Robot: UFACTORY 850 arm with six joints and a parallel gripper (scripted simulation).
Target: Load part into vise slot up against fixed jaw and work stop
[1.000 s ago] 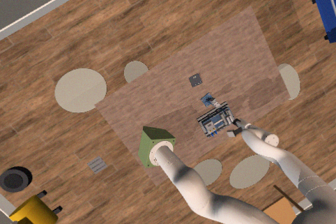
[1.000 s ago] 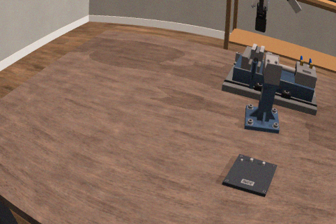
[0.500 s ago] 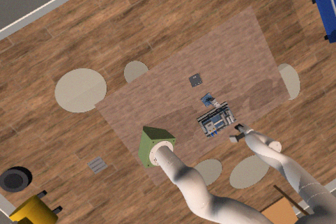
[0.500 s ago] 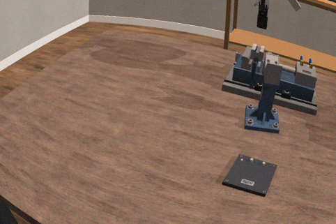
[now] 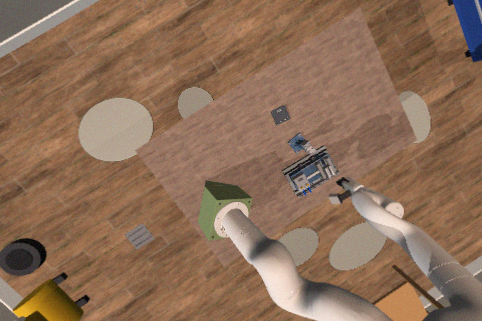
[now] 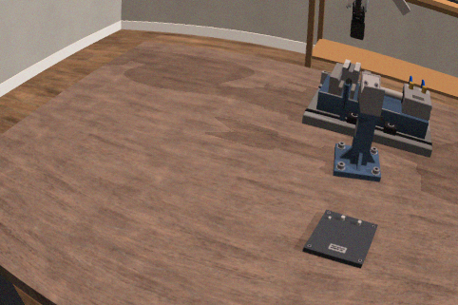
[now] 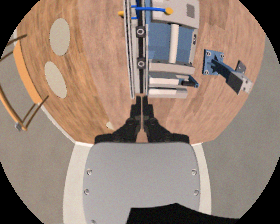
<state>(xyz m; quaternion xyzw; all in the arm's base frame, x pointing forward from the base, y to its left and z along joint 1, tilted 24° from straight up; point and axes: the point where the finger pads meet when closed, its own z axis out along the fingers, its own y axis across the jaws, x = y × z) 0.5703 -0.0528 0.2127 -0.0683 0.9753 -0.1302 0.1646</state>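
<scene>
Right now the part is 8 cm below my hand and 5 cm to the left of it. The rest, counted from my hand: air cylinder (17 cm behind, 11 cm below, 5 cm to the left).
</scene>
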